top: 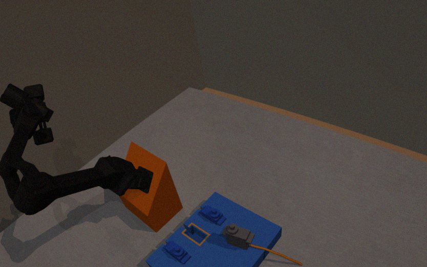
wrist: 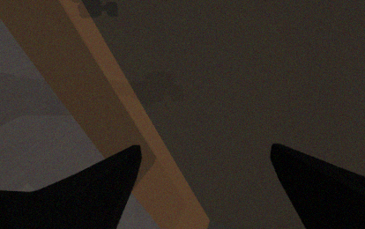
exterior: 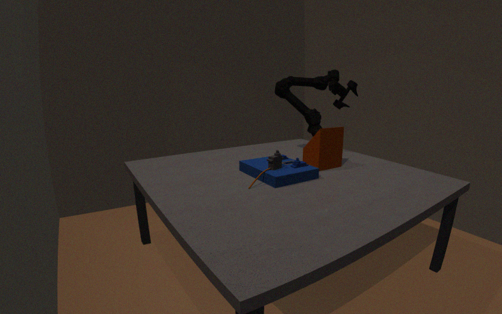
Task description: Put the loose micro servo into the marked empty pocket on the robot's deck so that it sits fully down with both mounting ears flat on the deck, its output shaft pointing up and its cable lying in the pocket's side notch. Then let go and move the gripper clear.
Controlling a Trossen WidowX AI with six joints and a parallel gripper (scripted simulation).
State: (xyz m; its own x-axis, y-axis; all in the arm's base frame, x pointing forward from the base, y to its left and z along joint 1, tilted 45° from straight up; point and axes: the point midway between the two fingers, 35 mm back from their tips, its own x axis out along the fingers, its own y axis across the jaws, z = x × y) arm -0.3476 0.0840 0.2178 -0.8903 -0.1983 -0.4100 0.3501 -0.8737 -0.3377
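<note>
Now: the blue deck 69 cm ahead of my gripper tip, 30 cm below it and 6 cm to the left of it.
</note>
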